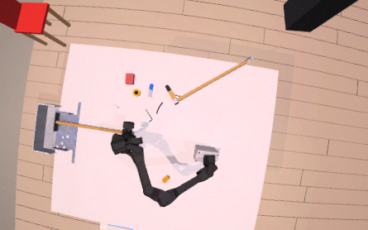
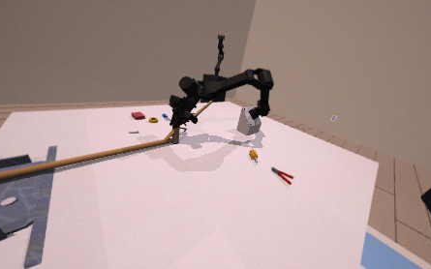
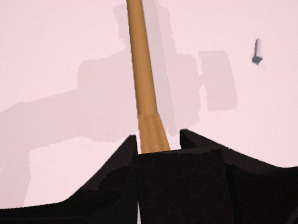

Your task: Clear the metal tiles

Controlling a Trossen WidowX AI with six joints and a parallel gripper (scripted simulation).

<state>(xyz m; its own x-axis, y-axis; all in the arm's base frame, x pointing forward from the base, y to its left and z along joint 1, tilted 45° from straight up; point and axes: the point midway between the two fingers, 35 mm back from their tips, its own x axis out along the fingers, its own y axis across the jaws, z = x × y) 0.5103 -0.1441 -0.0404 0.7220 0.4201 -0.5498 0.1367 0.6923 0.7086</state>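
The hex key lies 150 mm behind my gripper tip, 110 mm to the right of it and 90 mm below it. Round my gripper tip: red block (380 mm to the right, 80 mm below, 10 mm behind); yellow ring (280 mm to the right, 80 mm below, 60 mm behind); blue-white piece (300 mm to the right, 150 mm behind, 90 mm below).
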